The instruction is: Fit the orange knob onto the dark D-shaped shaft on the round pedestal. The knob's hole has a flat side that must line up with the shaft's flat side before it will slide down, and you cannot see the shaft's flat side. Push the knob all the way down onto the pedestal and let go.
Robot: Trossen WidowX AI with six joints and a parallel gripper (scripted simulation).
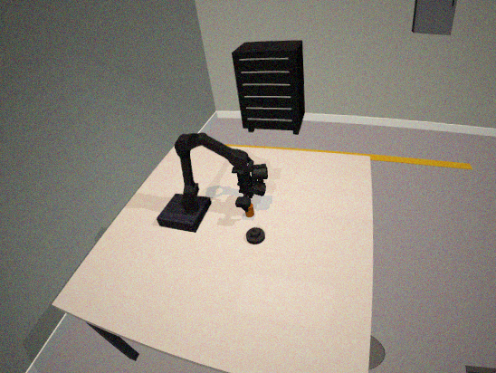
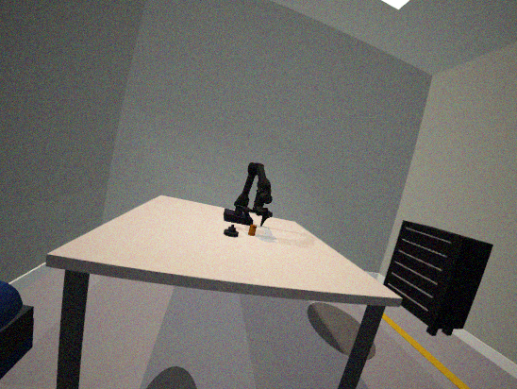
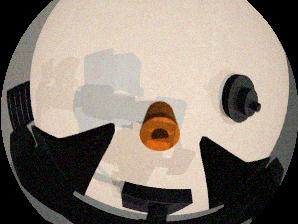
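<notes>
Now: the orange knob 3 cm below my gripper tip. Round my gripper tip: round pedestal 14 cm to the right, 5 cm ahead, 3 cm below.
</notes>
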